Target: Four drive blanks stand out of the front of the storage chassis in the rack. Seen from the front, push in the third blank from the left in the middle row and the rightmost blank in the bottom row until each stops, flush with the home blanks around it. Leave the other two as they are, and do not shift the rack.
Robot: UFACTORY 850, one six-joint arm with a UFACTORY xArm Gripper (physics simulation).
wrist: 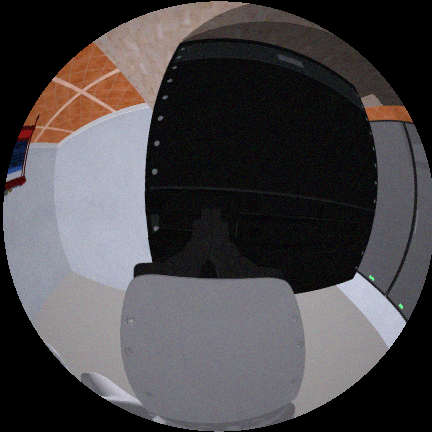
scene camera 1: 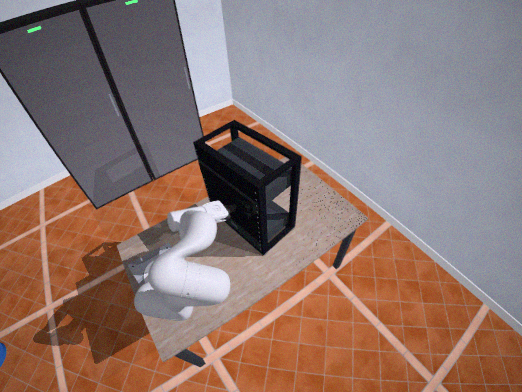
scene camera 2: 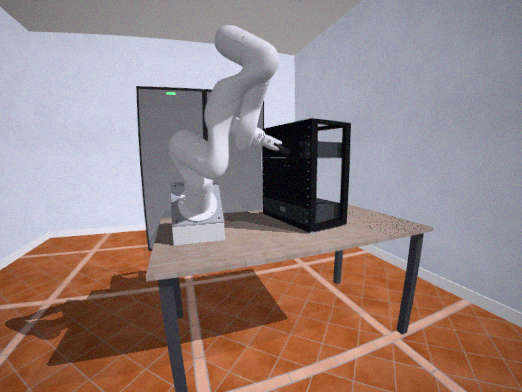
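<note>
The black rack (scene camera 1: 296, 200) (scene camera 2: 312, 175) (wrist: 156, 157) stands upright on the table. The storage chassis (scene camera 1: 255, 157) (scene camera 2: 330, 149) (wrist: 305, 232) sits in its upper part; its front is very dark. The wrist view is upside down, with the table at the top. My gripper (scene camera 1: 229, 213) (scene camera 2: 285, 150) (wrist: 208, 218) is shut and empty, its tips at or close to the chassis front, right of the middle as seen from the front. Contact cannot be told. Faint blank edges show beside the fingers in the wrist view. The fingers hide part of the front, and how far each blank stands out cannot be told.
The wooden table (scene camera 1: 240, 285) (scene camera 2: 240, 250) carries the arm's base (scene camera 2: 198, 233) and the rack. A dark lower unit (scene camera 2: 287, 210) (wrist: 220, 54) sits at the rack's bottom. A tall grey cabinet (scene camera 1: 60, 100) (scene camera 2: 165, 150) (wrist: 390, 170) stands beyond the table.
</note>
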